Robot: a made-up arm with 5 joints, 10 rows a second.
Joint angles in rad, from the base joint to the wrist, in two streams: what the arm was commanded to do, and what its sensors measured. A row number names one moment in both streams.
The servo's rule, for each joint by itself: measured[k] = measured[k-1] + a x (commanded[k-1-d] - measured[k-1]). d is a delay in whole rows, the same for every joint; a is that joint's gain. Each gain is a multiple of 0.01, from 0.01 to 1. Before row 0 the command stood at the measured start. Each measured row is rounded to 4 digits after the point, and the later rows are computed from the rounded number. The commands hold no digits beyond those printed.
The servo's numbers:
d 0
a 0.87 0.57 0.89 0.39 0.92
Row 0, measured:
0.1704 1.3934 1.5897 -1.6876 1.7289
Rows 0 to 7, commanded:
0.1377 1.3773 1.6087 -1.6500 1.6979
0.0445 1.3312 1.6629 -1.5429 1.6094
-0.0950 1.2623 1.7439 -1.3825 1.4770
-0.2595 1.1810 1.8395 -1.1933 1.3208
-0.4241 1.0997 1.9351 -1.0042 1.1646
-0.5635 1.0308 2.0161 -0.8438 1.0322
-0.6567 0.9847 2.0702 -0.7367 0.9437
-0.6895 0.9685 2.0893 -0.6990 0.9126
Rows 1 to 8, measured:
0.1420 1.3842 1.6066 -1.6729 1.7004
0.0572 1.3540 1.6567 -1.6222 1.6167
-0.0752 1.3017 1.7343 -1.5287 1.4882
-0.2355 1.2329 1.8279 -1.3979 1.3342
-0.3996 1.1570 1.9233 -1.2444 1.1782
-0.5422 1.0851 2.0059 -1.0882 1.0439
-0.6418 1.0279 2.0631 -0.9511 0.9517
-0.6833 0.9940 2.0864 -0.8528 0.9157

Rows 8 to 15, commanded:
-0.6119 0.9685 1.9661 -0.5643 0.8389
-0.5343 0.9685 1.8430 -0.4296 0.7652
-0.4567 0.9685 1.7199 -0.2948 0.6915
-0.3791 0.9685 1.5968 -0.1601 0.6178
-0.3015 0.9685 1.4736 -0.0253 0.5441
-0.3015 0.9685 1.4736 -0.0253 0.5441
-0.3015 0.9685 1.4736 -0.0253 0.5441
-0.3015 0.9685 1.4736 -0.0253 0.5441
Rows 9 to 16, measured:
-0.6212 0.9795 1.9793 -0.7403 0.8450
-0.5456 0.9732 1.8580 -0.6191 0.7716
-0.4683 0.9705 1.7351 -0.4926 0.6979
-0.3907 0.9694 1.6120 -0.3629 0.6242
-0.3131 0.9689 1.4888 -0.2312 0.5505
-0.3030 0.9687 1.4753 -0.1509 0.5446
-0.3017 0.9686 1.4738 -0.1019 0.5441
-0.3015 0.9685 1.4736 -0.0720 0.5441

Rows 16 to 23, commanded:
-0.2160 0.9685 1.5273 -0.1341 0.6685
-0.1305 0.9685 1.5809 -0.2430 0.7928
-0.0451 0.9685 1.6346 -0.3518 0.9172
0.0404 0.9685 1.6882 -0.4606 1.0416
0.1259 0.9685 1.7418 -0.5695 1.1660
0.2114 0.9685 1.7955 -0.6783 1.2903
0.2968 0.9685 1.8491 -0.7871 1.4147
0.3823 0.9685 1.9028 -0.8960 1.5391
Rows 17 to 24, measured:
-0.2271 0.9685 1.5214 -0.0962 0.6585
-0.1431 0.9685 1.5744 -0.1535 0.7821
-0.0578 0.9685 1.6280 -0.2308 0.9064
0.0276 0.9685 1.6816 -0.3204 1.0308
0.1131 0.9685 1.7352 -0.4175 1.1552
0.1986 0.9685 1.7889 -0.5192 1.2795
0.2840 0.9685 1.8425 -0.6237 1.4039
0.3695 0.9685 1.8962 -0.7299 1.5283

